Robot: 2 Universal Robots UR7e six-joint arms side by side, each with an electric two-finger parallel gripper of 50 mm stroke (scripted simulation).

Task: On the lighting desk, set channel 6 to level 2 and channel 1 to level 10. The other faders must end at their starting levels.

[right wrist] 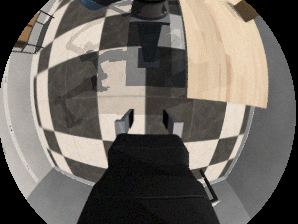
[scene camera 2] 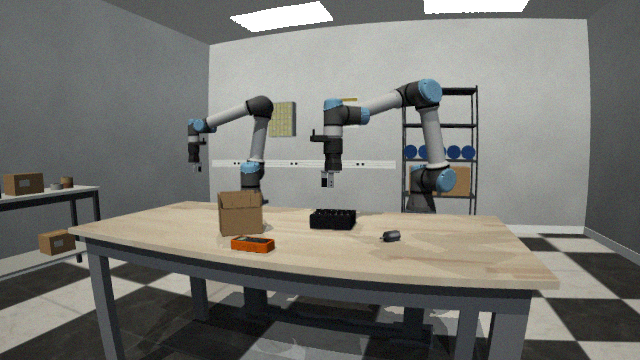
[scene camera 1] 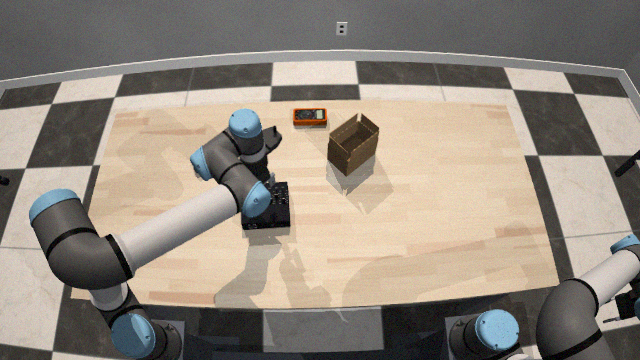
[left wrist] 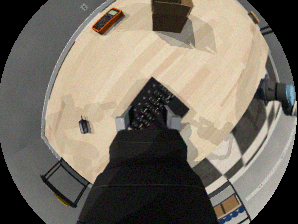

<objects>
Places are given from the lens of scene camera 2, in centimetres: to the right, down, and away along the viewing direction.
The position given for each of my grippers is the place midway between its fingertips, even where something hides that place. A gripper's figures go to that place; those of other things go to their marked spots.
my left gripper (scene camera 2: pixel 327 187): 3, 3, 132
cardboard box (scene camera 2: pixel 241 211): -28, 11, 120
</objects>
